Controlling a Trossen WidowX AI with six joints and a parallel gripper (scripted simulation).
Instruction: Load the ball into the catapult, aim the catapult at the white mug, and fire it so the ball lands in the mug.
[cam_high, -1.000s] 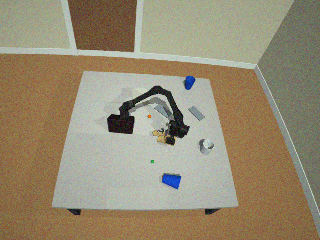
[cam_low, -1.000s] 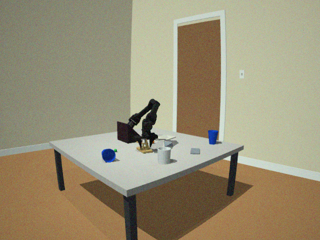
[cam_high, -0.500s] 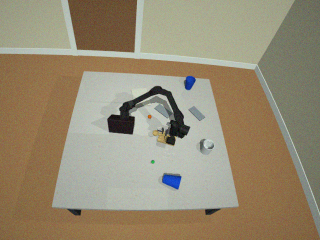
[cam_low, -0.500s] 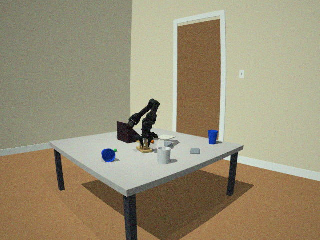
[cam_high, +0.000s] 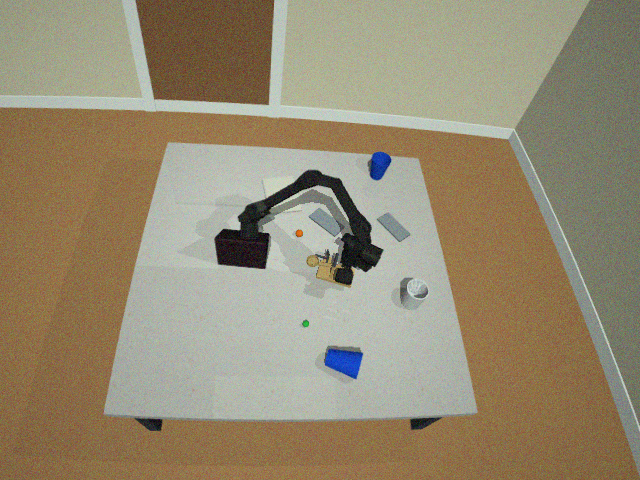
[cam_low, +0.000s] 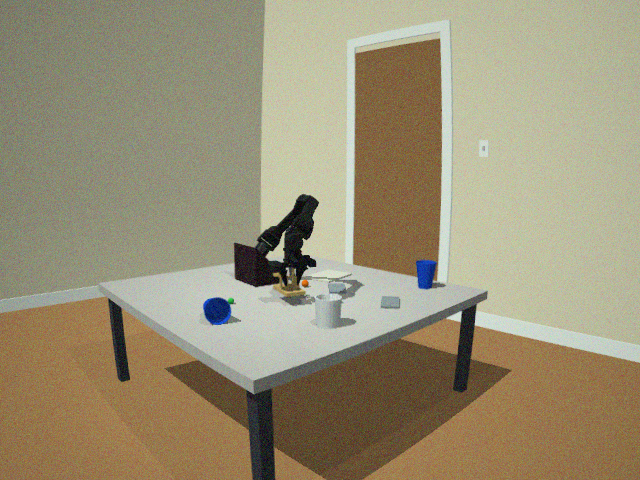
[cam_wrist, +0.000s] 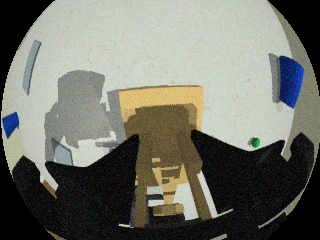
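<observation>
Right now my gripper tip is 150 mm past the orange ball, 230 mm to the right of it and 60 mm above it. Round my gripper tip: green ball (160 mm behind, 180 mm to the right, 60 mm below); white mug (280 mm ahead, 100 mm to the right, 40 mm below); wooden catapult (60 mm behind, 40 mm to the left, 20 mm above).
</observation>
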